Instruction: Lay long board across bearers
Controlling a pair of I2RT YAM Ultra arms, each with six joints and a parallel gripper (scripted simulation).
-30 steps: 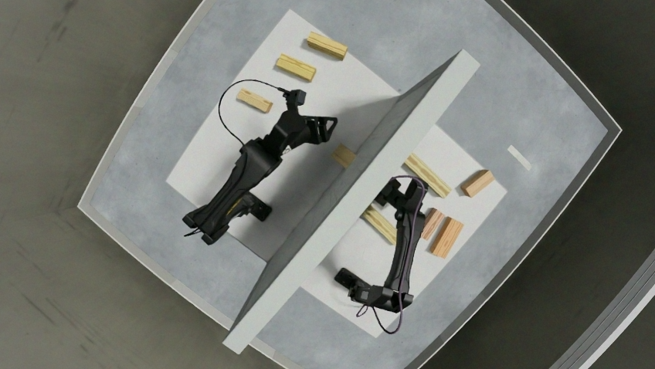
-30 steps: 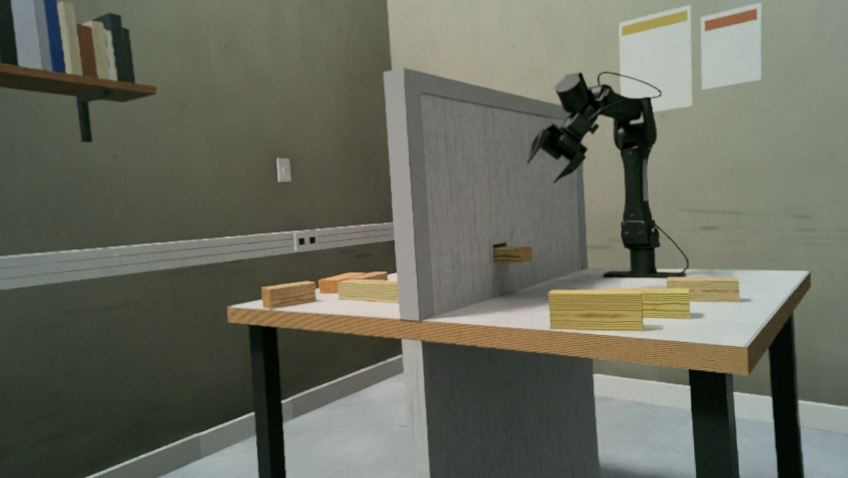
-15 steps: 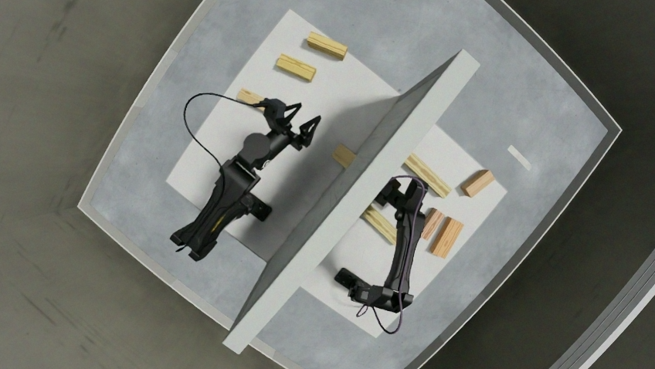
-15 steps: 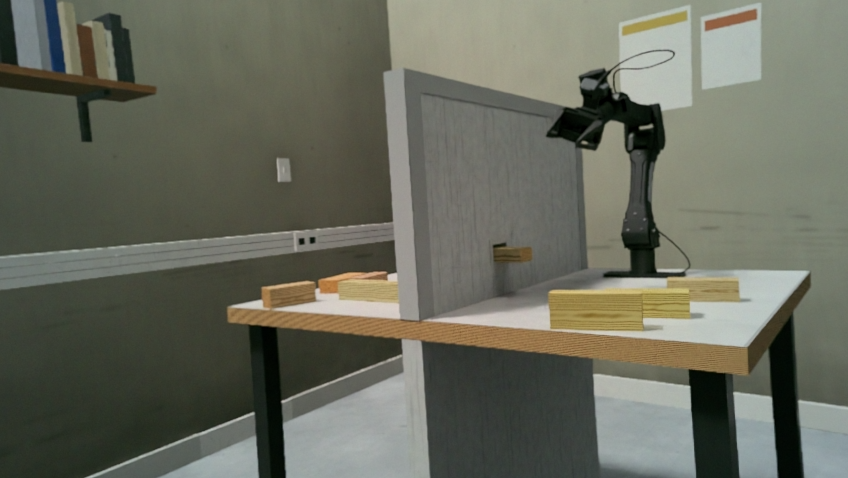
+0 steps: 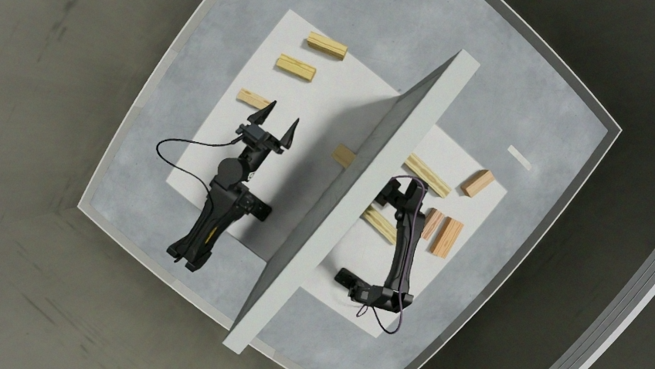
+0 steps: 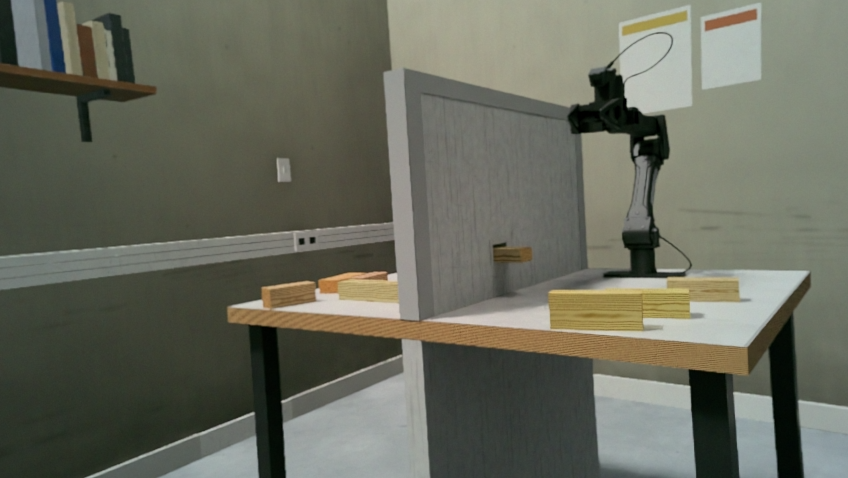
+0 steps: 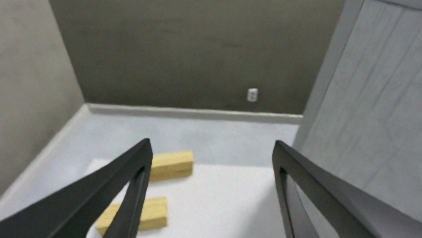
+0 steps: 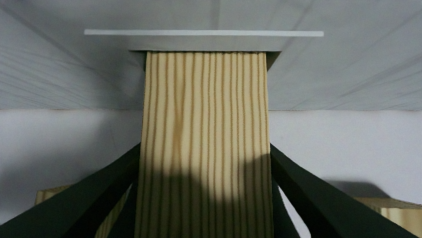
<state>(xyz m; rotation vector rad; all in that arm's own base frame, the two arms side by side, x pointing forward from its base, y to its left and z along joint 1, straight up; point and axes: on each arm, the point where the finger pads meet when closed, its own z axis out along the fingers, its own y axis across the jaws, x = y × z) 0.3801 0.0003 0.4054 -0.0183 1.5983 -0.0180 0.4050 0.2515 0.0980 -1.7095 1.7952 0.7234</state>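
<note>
My right gripper is now 160 mm to the left of the wooden bearer, 150 mm short of it and 70 mm above it. Round my right hand: long board right at my right hand; then offcut 370 mm to the right, 270 mm ahead, 70 mm below.
</note>
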